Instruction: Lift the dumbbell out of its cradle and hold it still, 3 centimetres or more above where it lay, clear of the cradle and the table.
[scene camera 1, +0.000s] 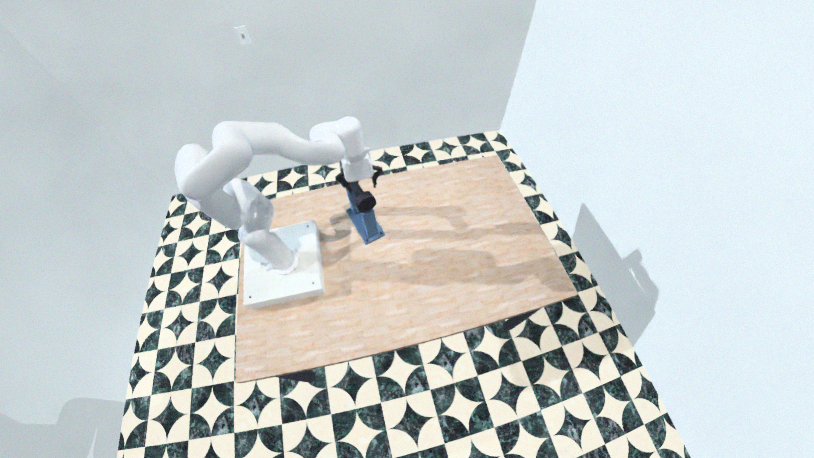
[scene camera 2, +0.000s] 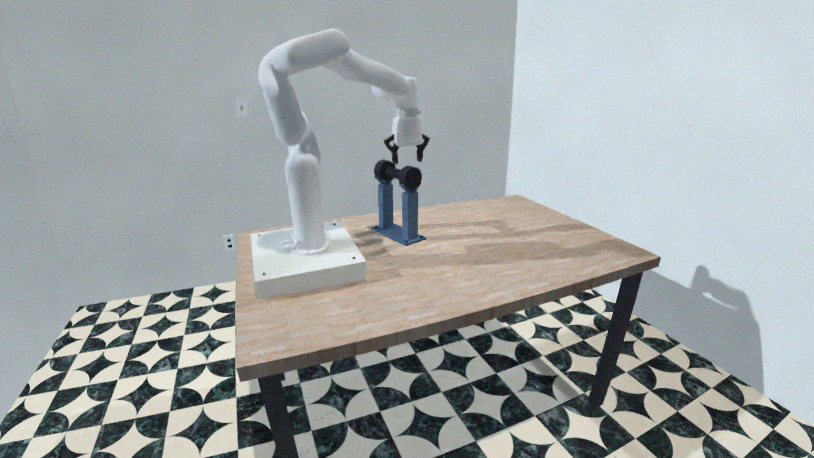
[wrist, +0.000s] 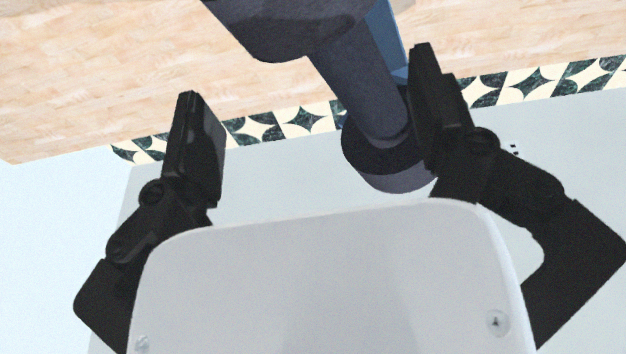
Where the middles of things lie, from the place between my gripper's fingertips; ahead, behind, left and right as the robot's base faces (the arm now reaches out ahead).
Labels:
The black dumbbell (scene camera 2: 409, 176) lies 10 mm behind my hand, 50 mm to the left of it and 50 mm below it. Also, from my hand: blue cradle (scene camera 2: 407, 234) 10 mm behind, 50 mm to the left, 180 mm below.

